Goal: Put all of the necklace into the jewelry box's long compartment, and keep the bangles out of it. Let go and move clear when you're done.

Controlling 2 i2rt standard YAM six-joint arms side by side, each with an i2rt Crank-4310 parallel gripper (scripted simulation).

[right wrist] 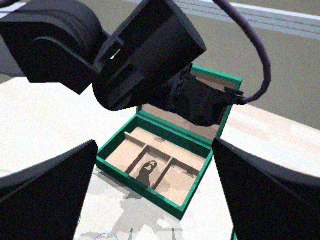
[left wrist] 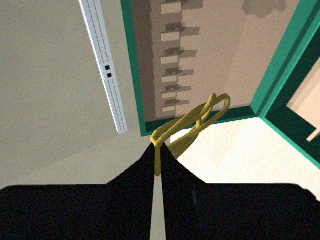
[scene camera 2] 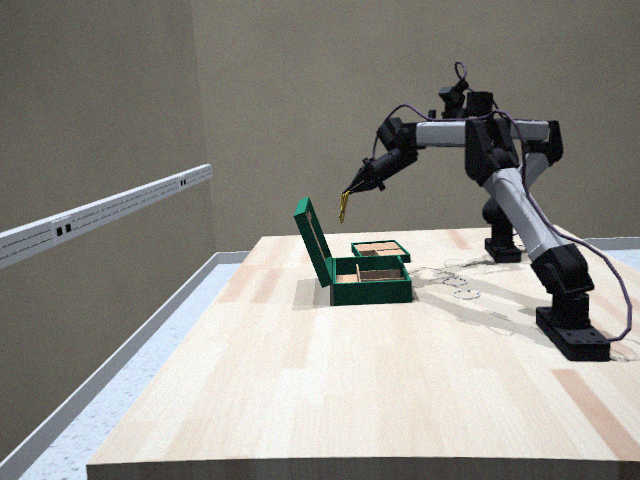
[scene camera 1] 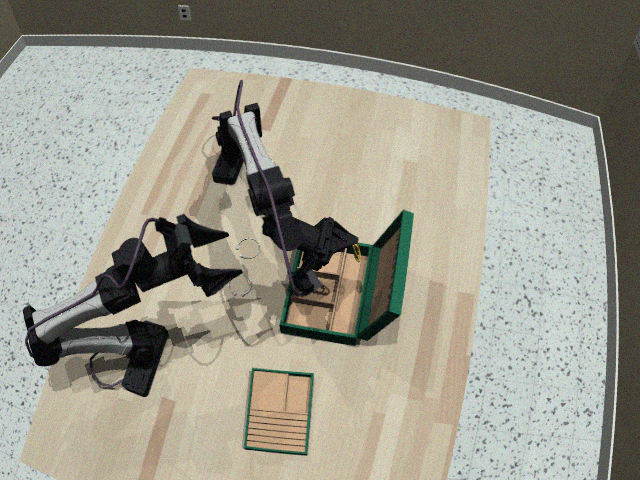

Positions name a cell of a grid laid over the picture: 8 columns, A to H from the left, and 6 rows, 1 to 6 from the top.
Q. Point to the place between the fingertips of my right gripper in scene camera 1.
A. C4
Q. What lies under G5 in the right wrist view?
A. My right gripper.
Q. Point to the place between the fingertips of my left gripper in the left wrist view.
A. D4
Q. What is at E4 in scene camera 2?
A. A green-rimmed tray.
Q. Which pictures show my left gripper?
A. The right wrist view, the left wrist view, scene camera 2 and scene camera 1: all of them.
